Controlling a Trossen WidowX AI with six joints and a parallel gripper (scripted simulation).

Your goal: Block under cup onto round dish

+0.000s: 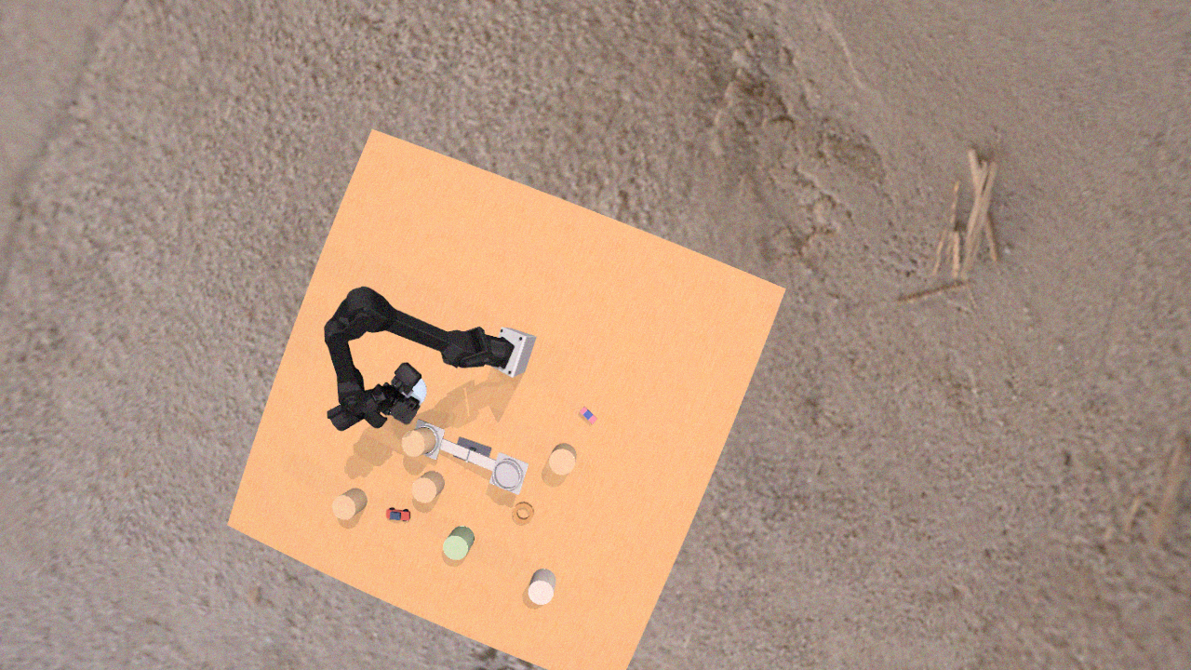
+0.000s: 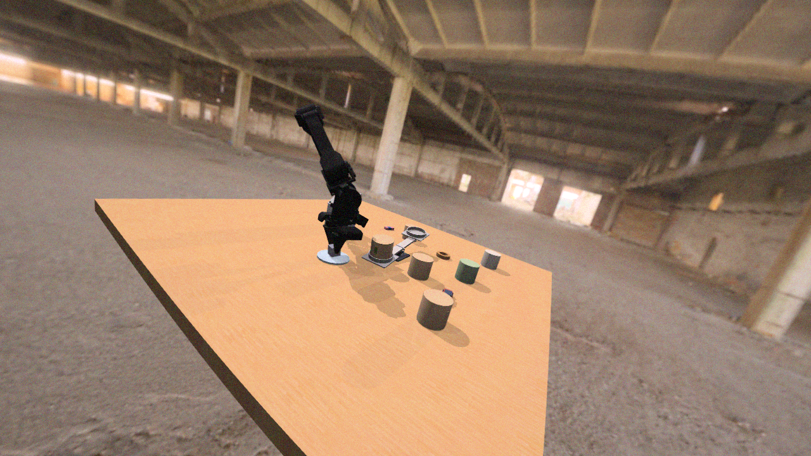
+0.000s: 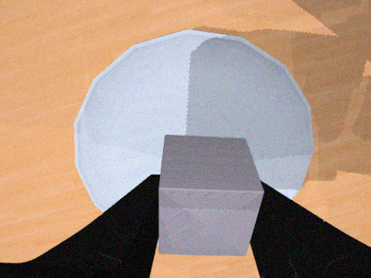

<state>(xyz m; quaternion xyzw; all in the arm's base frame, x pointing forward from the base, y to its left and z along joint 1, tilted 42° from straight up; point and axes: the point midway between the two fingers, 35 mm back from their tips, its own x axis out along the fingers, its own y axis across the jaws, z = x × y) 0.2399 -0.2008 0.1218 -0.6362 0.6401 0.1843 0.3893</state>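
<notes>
The pale blue round dish lies 20 mm below my gripper tip. From my gripper tip the other things lie so: balance: 80 mm ahead, 240 mm to the left, 20 mm above; red toy car: 340 mm ahead, 120 mm to the left, 10 mm below; brown ring: 170 mm ahead, 450 mm to the left, 20 mm below.
</notes>
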